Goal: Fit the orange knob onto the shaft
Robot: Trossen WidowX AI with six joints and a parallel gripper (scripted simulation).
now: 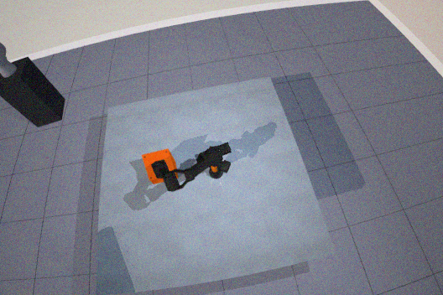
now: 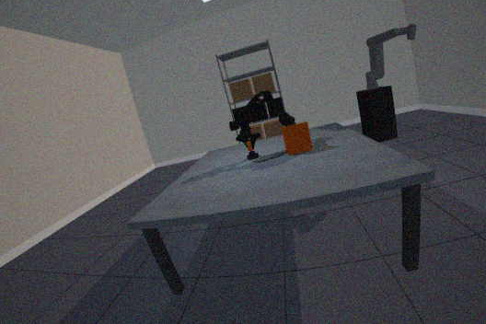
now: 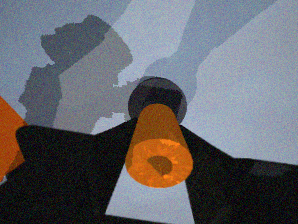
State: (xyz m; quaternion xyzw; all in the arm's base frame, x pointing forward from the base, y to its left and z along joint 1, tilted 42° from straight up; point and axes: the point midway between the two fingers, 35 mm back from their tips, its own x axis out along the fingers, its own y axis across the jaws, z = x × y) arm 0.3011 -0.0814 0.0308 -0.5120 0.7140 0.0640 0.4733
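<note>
My gripper tip is now 4 cm above the dark round pedestal. Round my gripper tip: orange knob (2 cm above).
</note>
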